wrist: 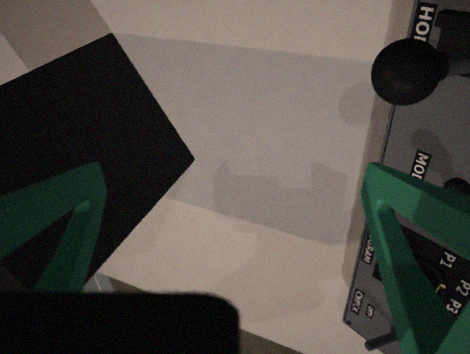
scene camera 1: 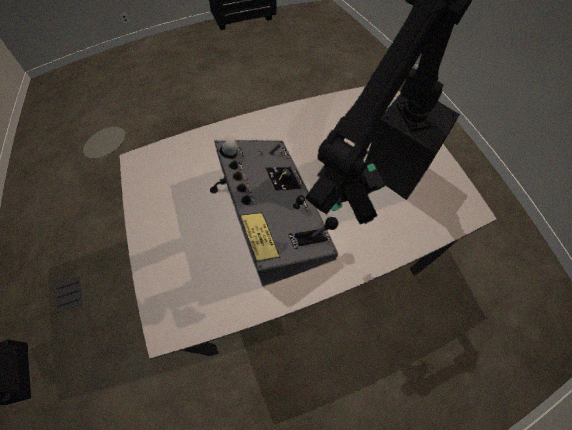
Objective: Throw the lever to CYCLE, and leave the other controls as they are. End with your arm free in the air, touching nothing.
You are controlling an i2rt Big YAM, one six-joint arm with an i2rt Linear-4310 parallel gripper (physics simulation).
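Places are measured from the arm's base along level axes (x right, y up, z back), in metres.
Pixels of known places: gripper, between the fingertips: (wrist: 234, 177); arm's base, origin of its link: (scene camera 1: 414, 115).
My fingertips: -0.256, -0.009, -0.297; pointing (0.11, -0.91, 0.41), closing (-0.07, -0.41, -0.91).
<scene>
Ahead of a thing's pixels: the offset from my fingertips to its top centre, as dx, dy, dz. "spot": to the spot under its first point. Level surfaces: height alone.
The lever's black ball knob (scene camera 1: 331, 223) (wrist: 406, 71) leans over the base-side end of its slot, beside the HOLD label @[spot: -0.004, -0.226, -0.055] (wrist: 424, 22). The label at the slot's other end @[spot: -0.015, -0.176, -0.172] (scene camera 1: 293, 241) is too small to read surely. The grey control panel (scene camera 1: 275, 210) (wrist: 417, 112) also carries a small MODE stick @[spot: +0.106, -0.159, -0.122] (scene camera 1: 300, 201) (wrist: 457, 186), a PROGRAM dial @[+0.233, -0.162, -0.144] (scene camera 1: 283, 176) and a toggle @[+0.353, -0.162, -0.153] (scene camera 1: 276, 149) (wrist: 380, 342). My gripper (scene camera 1: 354, 187) (wrist: 234, 177) is open and empty, in the air on the arm-base side of the panel. Its right finger overlaps the panel's edge in the wrist view.
The black base block (scene camera 1: 415, 155) (wrist: 100, 125) stands close to the gripper. A pale dome @[spot: +0.319, -0.098, -0.311] (scene camera 1: 230, 148), several round buttons, a yellow note @[spot: +0.004, -0.137, -0.266] (scene camera 1: 260, 236) and a side crank @[spot: +0.306, -0.288, -0.391] (scene camera 1: 217, 186) are on the panel's far side. All stand on the white table @[dy -0.290] (scene camera 1: 165, 330).
</scene>
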